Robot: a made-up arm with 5 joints. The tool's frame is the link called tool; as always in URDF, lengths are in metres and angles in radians. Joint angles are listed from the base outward. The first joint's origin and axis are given. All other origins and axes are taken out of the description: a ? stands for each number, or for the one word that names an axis. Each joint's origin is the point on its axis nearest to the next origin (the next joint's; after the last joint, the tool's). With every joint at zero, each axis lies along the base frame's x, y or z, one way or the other. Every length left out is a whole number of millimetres.
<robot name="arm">
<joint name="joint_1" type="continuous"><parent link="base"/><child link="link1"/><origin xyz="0.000 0.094 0.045" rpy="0.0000 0.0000 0.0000"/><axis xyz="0 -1 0"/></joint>
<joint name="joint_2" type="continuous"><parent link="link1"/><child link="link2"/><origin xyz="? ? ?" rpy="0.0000 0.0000 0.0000"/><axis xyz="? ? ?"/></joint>
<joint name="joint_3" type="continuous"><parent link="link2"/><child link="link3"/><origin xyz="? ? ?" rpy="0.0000 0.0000 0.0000"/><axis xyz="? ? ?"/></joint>
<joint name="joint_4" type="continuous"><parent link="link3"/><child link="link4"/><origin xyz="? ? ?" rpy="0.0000 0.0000 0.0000"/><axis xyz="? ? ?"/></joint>
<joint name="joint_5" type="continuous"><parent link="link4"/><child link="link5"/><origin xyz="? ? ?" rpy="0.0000 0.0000 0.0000"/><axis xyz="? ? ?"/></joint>
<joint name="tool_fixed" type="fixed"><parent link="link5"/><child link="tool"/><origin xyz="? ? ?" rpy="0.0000 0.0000 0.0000"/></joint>
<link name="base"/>
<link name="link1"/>
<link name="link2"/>
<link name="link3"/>
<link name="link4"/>
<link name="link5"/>
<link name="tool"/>
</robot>
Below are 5 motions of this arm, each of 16 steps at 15 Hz.
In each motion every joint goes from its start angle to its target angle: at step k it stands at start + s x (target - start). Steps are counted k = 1, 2, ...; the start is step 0. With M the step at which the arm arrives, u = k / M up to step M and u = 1 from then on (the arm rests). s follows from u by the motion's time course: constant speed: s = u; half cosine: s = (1 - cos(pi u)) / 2; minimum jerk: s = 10 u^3 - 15 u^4 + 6 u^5.
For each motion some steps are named. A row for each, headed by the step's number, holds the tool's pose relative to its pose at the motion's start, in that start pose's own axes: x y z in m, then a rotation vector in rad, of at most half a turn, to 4 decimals.
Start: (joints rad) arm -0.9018 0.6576 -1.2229 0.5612 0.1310
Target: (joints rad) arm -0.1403 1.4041 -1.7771 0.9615 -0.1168
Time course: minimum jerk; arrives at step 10
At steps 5, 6, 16:
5: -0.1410 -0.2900 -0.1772 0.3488 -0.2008 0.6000
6: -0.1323 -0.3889 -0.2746 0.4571 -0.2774 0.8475
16: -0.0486 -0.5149 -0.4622 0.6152 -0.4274 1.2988

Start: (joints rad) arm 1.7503 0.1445 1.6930 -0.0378 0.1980
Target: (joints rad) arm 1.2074 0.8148 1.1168 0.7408 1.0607
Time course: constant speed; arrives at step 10
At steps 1, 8, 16:
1: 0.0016 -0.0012 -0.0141 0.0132 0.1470 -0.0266
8: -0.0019 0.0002 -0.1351 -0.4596 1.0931 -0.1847
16: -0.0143 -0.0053 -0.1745 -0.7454 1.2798 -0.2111

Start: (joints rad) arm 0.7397 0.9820 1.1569 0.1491 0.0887
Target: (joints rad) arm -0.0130 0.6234 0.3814 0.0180 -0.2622
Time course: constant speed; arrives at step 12
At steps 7, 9, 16:
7: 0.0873 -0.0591 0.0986 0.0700 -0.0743 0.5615
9: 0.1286 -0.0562 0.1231 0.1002 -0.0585 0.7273
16: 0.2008 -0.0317 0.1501 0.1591 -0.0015 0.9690

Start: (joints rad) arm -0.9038 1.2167 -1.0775 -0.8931 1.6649
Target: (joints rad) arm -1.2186 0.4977 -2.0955 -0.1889 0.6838
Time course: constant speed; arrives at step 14
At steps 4, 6, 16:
4: 0.0612 0.0891 -0.1473 -0.3991 0.1895 0.1492
6: 0.0954 0.1149 -0.2354 -0.5815 0.3178 0.2051
16: 0.2644 0.0448 -0.6026 -1.0561 1.0174 0.1910

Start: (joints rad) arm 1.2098 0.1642 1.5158 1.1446 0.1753
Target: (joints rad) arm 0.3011 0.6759 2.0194 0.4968 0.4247
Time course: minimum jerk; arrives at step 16
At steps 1, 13, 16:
1: 0.0000 0.0008 -0.0001 -0.0023 -0.0006 -0.0011
13: -0.0288 0.2035 -0.2625 -1.0718 -0.5693 -0.1962
16: -0.0300 0.2004 -0.2836 -1.1278 -0.6110 -0.1866

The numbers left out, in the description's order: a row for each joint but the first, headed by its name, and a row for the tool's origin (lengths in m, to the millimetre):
joint_2: xyz 0.003 0.000 0.036, axis 0 0 -1
joint_3: xyz 0.117 -0.361 0.000, axis -1 0 0
joint_4: xyz 0.000 0.080 0.291, axis 0 1 0
joint_5: xyz 0.166 0.000 0.088, axis 0 0 -1
tool: xyz -0.091 -0.060 0.000

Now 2 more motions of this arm.
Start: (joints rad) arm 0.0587 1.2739 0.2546 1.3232 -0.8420
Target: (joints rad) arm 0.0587 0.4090 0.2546 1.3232 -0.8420
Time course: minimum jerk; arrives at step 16
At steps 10, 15, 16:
10: 0.1409 0.1415 0.1654 -0.5095 0.3336 0.1487
15: 0.1985 0.2175 0.1924 -0.7014 0.4593 0.2047
16: 0.1990 0.2181 0.1925 -0.7029 0.4603 0.2051

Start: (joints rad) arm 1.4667 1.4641 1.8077 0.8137 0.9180
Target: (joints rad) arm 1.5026 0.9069 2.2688 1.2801 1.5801
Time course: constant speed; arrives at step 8
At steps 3, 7, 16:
3: -0.0290 0.0575 0.0238 -0.0026 -0.0503 -0.4156
7: -0.0207 0.1282 0.0714 0.0337 -0.0199 -1.0015
16: -0.0108 0.1415 0.0872 0.0447 0.0090 -1.1492

